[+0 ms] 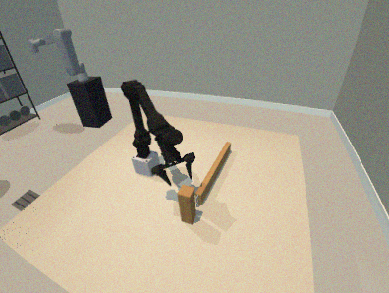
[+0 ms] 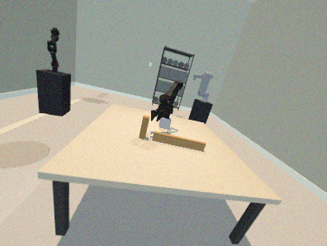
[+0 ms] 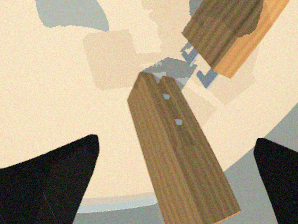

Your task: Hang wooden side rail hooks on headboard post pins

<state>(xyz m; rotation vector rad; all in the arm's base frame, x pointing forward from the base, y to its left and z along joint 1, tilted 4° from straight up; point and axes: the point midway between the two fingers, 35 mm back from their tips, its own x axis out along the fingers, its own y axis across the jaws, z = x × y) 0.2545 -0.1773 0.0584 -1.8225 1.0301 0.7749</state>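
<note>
The wooden headboard post is 70 mm to the right of my gripper tip, 50 mm below it and 50 mm ahead of it.
</note>
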